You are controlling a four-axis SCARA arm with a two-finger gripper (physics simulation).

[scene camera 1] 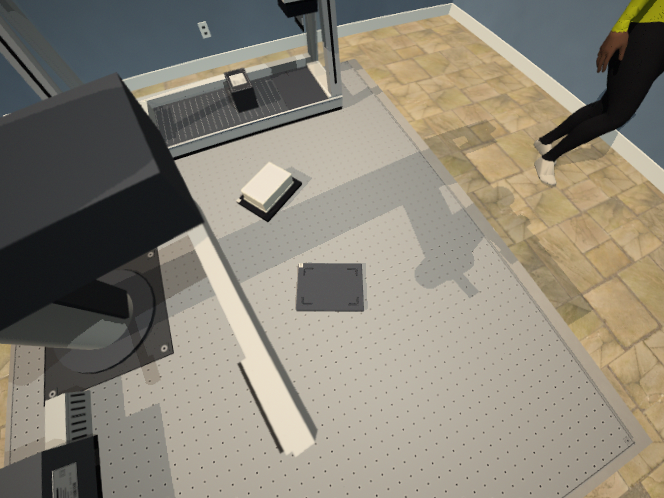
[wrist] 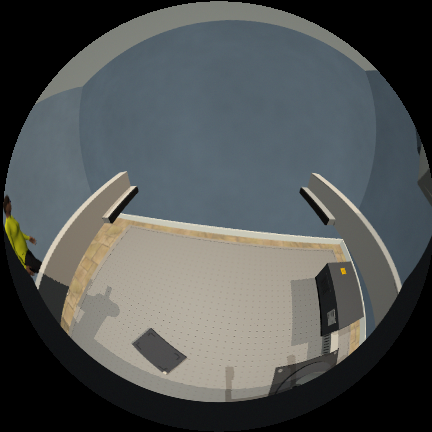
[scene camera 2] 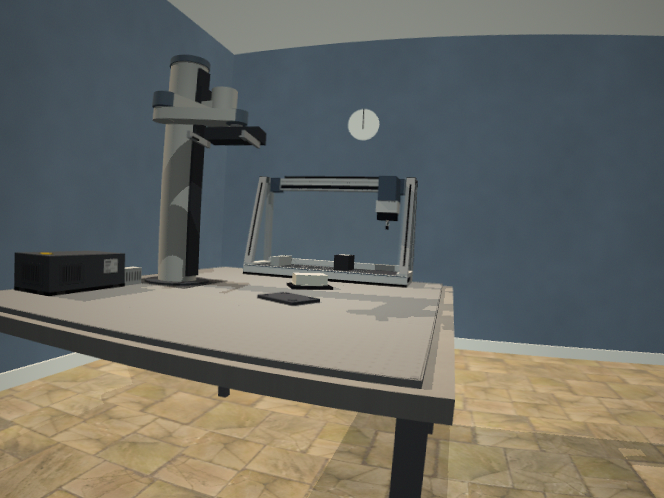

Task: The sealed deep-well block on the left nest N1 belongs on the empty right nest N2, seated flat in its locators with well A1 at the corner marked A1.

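Frame: origin at the arm's base, x ahead, y left, z up, level; centimetres.
Where they show: gripper, fingertip midpoint: (wrist: 218,175) (scene camera 2: 215,133); arm's base, link origin: (scene camera 1: 109,318) (scene camera 2: 176,284).
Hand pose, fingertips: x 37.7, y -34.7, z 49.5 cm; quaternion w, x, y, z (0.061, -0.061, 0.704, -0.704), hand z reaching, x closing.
Things, the pixels of their top centre, and the offset from my fingertips. "spot": a spot on its surface instead.
- white sealed block, top centre: (scene camera 1: 266,182) (scene camera 2: 309,274) dz -42.8, dx +11.7, dy +53.5 cm
- dark left nest N1, top centre: (scene camera 1: 269,190) (scene camera 2: 309,283) dz -46.7, dx +11.7, dy +53.5 cm
- dark right nest N2, top centre: (scene camera 1: 330,285) (scene camera 2: 288,295) (wrist: 156,351) dz -46.7, dx +16.8, dy +19.9 cm
- small white mark, top centre: (scene camera 1: 300,265) (wrist: 164,372) dz -47.0, dx +12.0, dy +27.9 cm
- black box, surface spot: (scene camera 2: 343,262) spot: dz -39.5, dx +16.5, dy +86.2 cm
- slotted white unit, surface spot: (scene camera 1: 56,420) spot: dz -42.2, dx -43.9, dy +14.7 cm
The white sealed block (scene camera 1: 267,184) (scene camera 2: 310,278) sits on the dark left nest N1 (scene camera 1: 269,214), towards the gantry. Which corner of the block is A1 cannot be told. The dark right nest N2 (scene camera 1: 329,286) (scene camera 2: 288,298) (wrist: 159,351) is bare, with corner locators and a small white mark (scene camera 1: 300,265) (wrist: 165,372) at one corner. My gripper (scene camera 2: 234,144) (wrist: 218,175) is open and empty, high above the table and away from both nests. In scene camera 1 one long finger shows. The block does not show in the wrist view.
A gantry machine (scene camera 2: 332,183) stands at the table's far end, with a black box (scene camera 2: 343,262) on its deck. The arm's column (scene camera 2: 174,225), a dark controller box (scene camera 2: 69,272) (wrist: 347,300) and a slotted white unit (scene camera 1: 56,420) stand along one side. A person (scene camera 1: 632,69) (wrist: 19,240) is beyond the table.
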